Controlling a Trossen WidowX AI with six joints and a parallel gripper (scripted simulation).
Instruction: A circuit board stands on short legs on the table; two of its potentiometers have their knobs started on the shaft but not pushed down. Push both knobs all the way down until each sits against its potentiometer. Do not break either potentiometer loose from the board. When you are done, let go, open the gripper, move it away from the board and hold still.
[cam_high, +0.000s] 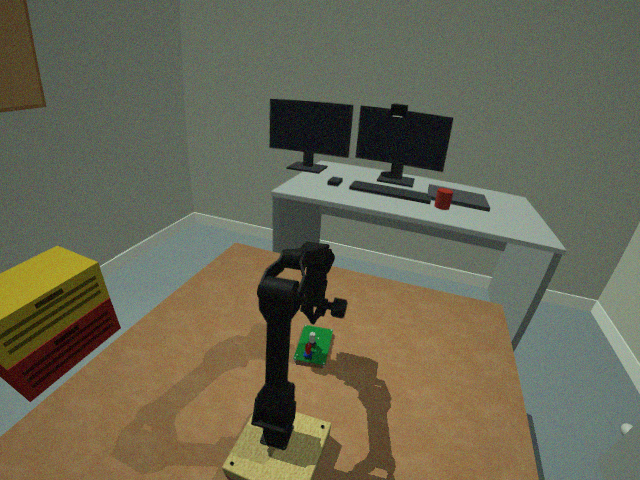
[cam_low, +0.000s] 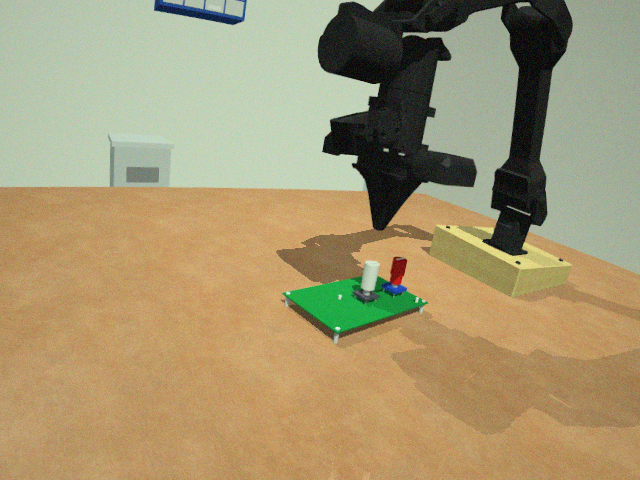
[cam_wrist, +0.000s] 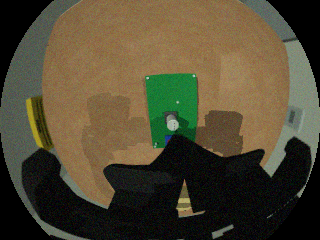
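Now: gripper tip 6 cm above the white knob. The rest, counted from my gripper tip: red knob (6 cm below, 5 cm behind).
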